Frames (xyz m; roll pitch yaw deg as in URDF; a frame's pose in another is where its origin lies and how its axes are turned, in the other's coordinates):
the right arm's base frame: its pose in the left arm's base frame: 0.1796 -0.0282 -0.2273 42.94 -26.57 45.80
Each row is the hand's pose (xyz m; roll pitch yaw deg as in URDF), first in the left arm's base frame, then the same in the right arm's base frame.
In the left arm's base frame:
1: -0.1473 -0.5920 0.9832 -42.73 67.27 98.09
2: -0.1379 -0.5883 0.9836 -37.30 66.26 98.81
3: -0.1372 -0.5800 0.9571 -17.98 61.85 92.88
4: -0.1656 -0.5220 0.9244 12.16 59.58 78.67
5: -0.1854 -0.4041 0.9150 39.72 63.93 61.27
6: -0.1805 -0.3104 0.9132 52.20 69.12 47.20
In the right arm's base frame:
1: -0.0239 0.8140 1.1077 157.45 62.81 -116.12
2: -0.0155 0.8084 1.1078 162.38 63.86 -115.95
3: -0.0216 0.7941 1.0847 -163.60 66.62 -105.65
4: -0.0167 0.8121 1.0147 -107.48 63.01 -90.68
5: 0.0423 0.8554 0.9198 -65.88 53.77 -92.23
6: 0.1047 0.8780 0.8534 -45.25 47.25 -98.41

